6 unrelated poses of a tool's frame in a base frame.
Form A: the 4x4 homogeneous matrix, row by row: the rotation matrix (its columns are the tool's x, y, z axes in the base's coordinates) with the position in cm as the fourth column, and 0 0 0 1 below. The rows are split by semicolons.
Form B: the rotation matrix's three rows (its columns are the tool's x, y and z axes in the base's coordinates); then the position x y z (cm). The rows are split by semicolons. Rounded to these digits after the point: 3 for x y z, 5 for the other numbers.
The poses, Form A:
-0.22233, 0.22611, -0.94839, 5.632; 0.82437, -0.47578, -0.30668, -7.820; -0.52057, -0.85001, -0.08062, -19.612; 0, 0, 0, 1
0.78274, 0.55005, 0.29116, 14.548; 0.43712, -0.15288, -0.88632, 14.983; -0.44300, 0.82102, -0.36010, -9.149; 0, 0, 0, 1
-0.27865, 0.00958, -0.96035, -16.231; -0.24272, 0.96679, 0.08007, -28.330; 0.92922, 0.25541, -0.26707, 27.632; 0, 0, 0, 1
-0.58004, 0.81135, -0.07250, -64.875; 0.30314, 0.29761, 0.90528, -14.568; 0.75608, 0.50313, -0.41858, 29.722; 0, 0, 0, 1
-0.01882, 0.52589, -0.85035, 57.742; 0.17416, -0.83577, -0.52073, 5.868; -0.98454, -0.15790, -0.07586, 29.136; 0, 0, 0, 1
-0.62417, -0.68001, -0.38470, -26.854; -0.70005, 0.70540, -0.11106, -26.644; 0.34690, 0.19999, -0.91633, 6.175; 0, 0, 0, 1
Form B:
-0.22233, 0.22611, -0.94839; 0.82437, -0.47578, -0.30668; -0.52057, -0.85001, -0.08062; 5.632, -7.820, -19.612
0.78274, 0.55005, 0.29116; 0.43712, -0.15288, -0.88632; -0.44300, 0.82102, -0.36010; 14.548, 14.983, -9.149
-0.27865, 0.00958, -0.96035; -0.24272, 0.96679, 0.08007; 0.92922, 0.25541, -0.26707; -16.231, -28.330, 27.632
-0.58004, 0.81135, -0.07250; 0.30314, 0.29761, 0.90528; 0.75608, 0.50313, -0.41858; -64.875, -14.568, 29.722
-0.01882, 0.52589, -0.85035; 0.17416, -0.83577, -0.52073; -0.98454, -0.15790, -0.07586; 57.742, 5.868, 29.136
-0.62417, -0.68001, -0.38470; -0.70005, 0.70540, -0.11106; 0.34690, 0.19999, -0.91633; -26.854, -26.644, 6.175

